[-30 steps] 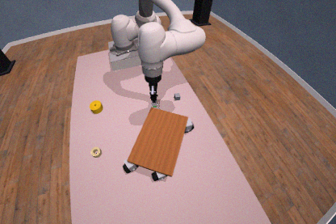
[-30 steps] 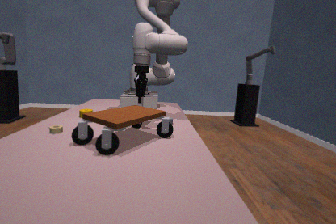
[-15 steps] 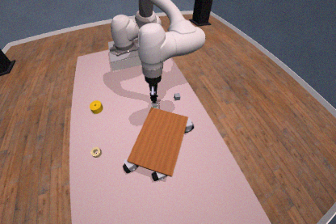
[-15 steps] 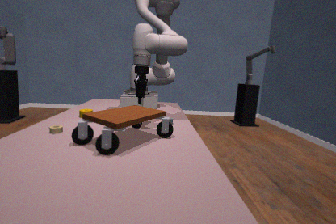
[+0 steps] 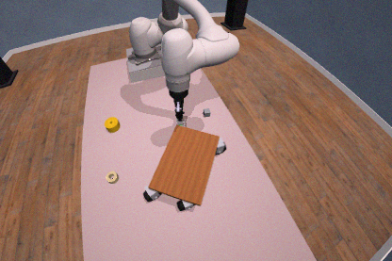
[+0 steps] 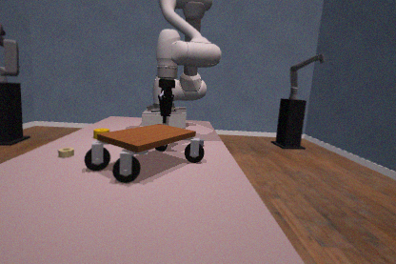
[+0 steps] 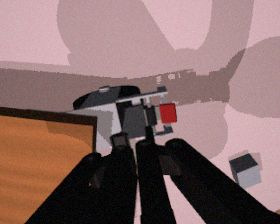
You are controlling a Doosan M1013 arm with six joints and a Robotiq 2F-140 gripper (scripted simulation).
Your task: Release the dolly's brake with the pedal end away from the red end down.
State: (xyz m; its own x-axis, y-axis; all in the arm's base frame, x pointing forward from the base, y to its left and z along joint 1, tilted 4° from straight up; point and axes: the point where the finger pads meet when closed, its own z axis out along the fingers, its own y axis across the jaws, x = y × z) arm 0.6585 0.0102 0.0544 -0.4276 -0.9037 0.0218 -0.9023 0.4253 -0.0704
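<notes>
The caster brake pedal lies 1 cm behind my hand, 1 cm to the left of it and 4 cm below it. Also, from my hand: cream ring (10 cm ahead, 38 cm to the right, 11 cm below); yellow cylinder (19 cm behind, 33 cm to the right, 10 cm below); grey cube (6 cm behind, 18 cm to the left, 11 cm below).
</notes>
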